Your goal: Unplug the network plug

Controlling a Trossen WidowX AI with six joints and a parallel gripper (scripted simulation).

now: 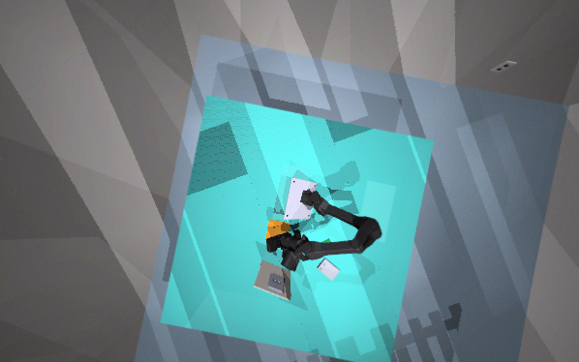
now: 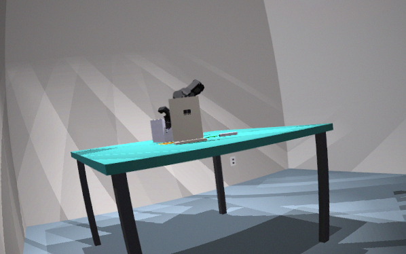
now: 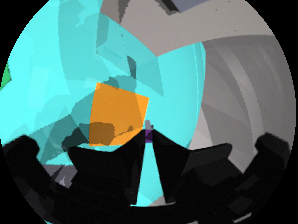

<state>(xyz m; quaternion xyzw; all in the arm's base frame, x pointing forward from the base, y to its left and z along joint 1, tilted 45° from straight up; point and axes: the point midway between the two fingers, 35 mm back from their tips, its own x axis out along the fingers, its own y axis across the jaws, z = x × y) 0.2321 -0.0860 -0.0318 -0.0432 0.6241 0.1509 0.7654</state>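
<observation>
Right now my gripper tip is 80 mm above the orange marked square, 10 mm to the right of it and 10 mm past it. The rest, counted from my gripper tip: green patch: 280 mm to the left, 80 mm below, 20 mm ahead; network plug: right at my gripper tip; grey upright panel: 190 mm ahead, 50 mm to the left, 30 mm above.
</observation>
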